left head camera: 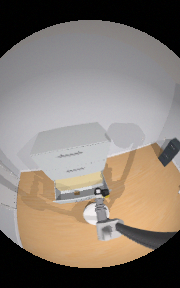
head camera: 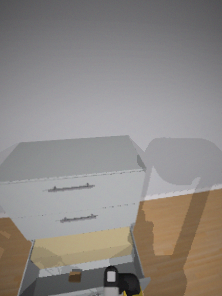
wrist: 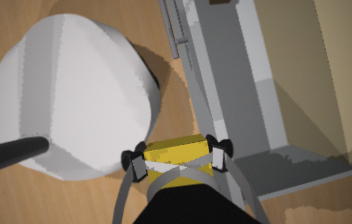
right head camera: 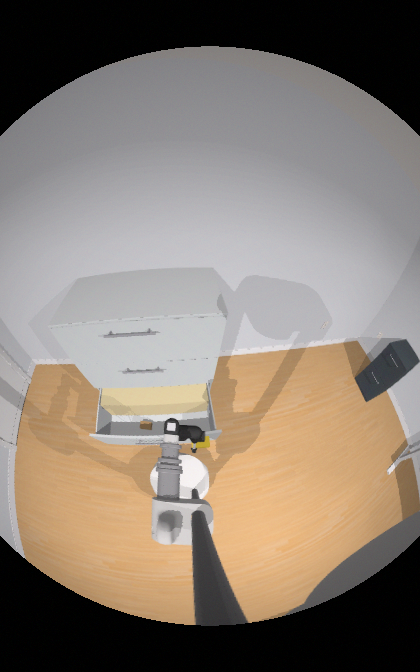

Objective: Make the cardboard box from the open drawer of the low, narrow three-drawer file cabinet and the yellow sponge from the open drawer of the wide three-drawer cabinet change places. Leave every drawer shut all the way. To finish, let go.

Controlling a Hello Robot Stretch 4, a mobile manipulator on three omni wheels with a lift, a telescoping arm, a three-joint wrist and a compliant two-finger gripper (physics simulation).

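My gripper (right head camera: 199,444) (wrist: 176,150) is shut on the yellow sponge (head camera: 140,293) (left head camera: 107,196) (right head camera: 204,442) (wrist: 175,151). In the wrist view the sponge is between both fingertips, beside the front panel of the open drawer, with floor behind it. The wide cabinet (head camera: 75,160) (left head camera: 70,142) (right head camera: 140,300) is pale grey; its bottom drawer (right head camera: 115,438) (wrist: 227,75) stands open, the upper two are shut. The brown cardboard box (head camera: 75,275) (left head camera: 77,193) (right head camera: 146,425) lies inside that drawer. The dark narrow file cabinet (left head camera: 170,152) (right head camera: 387,371) stands far right; I see no drawer sticking out.
The white round base (left head camera: 95,214) (right head camera: 192,472) (wrist: 95,95) is in front of the open drawer. The dark mast (right head camera: 210,575) runs up from the arm's carriage. Wooden floor lies between the two cabinets. A white object (right head camera: 400,460) shows at the right edge.
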